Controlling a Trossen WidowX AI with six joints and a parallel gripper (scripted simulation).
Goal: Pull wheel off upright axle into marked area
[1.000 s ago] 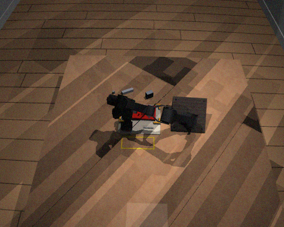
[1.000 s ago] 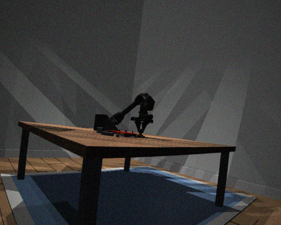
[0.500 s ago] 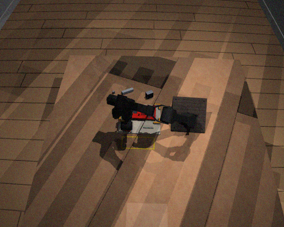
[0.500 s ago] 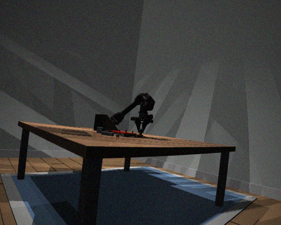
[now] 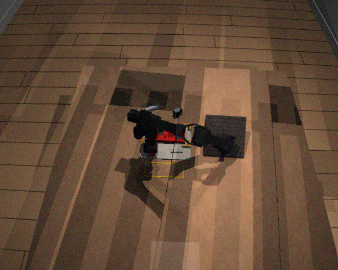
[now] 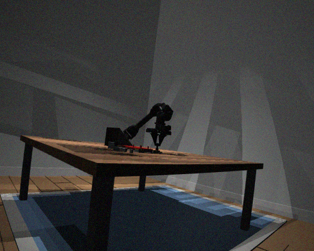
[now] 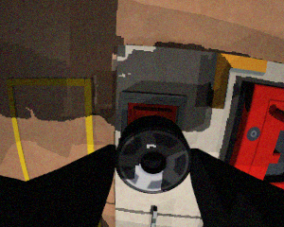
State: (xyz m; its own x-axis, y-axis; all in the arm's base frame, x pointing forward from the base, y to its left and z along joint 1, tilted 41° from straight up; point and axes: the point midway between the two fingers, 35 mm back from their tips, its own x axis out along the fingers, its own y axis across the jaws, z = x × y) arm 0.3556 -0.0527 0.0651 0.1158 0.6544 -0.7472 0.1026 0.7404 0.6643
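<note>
Right now the pale grey plate is 7 cm behind my gripper tip, 9 cm to the right of it and 4 cm below it. Also, from my gripper tip: dark wheel: right at my gripper tip.
</note>
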